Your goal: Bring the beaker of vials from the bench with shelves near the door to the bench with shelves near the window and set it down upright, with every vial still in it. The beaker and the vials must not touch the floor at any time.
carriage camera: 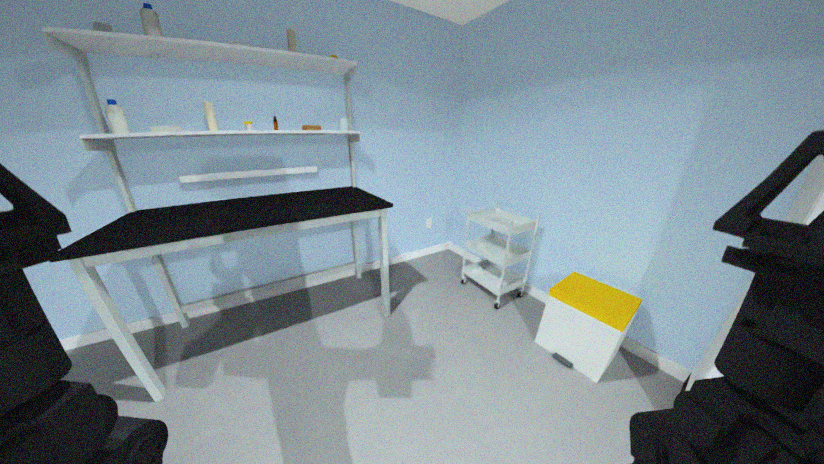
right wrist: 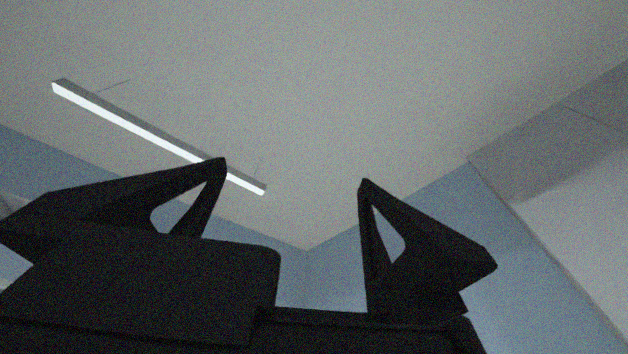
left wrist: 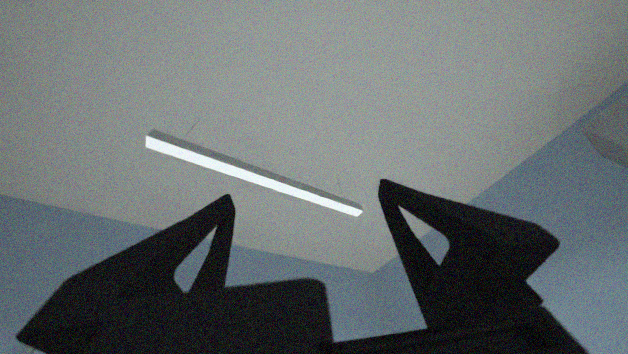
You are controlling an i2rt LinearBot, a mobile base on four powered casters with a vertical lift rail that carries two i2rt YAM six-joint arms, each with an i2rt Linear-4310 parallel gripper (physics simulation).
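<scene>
A bench (carriage camera: 259, 214) with a black top and pale legs stands at the left in the carriage view, with an upper shelf (carriage camera: 201, 48) and a lower shelf (carriage camera: 172, 136) above it. No door or window shows beside it, so I cannot tell from this view which bench it is. The beaker and the vials do not show in any view. My left gripper (left wrist: 307, 194) is open and empty, pointing up toward the ceiling. My right gripper (right wrist: 294, 175) is open and empty, also pointing up. Parts of both arms show at the sides of the carriage view, well apart from the bench.
Bottles and small containers stand on the shelves. A white three-tier cart (carriage camera: 505, 247) stands near the room corner, right of the bench. A white bin with a yellow lid (carriage camera: 593, 299) stands farther right by the wall. A ceiling lamp (left wrist: 250, 175) (right wrist: 135, 129) shows in both wrist views.
</scene>
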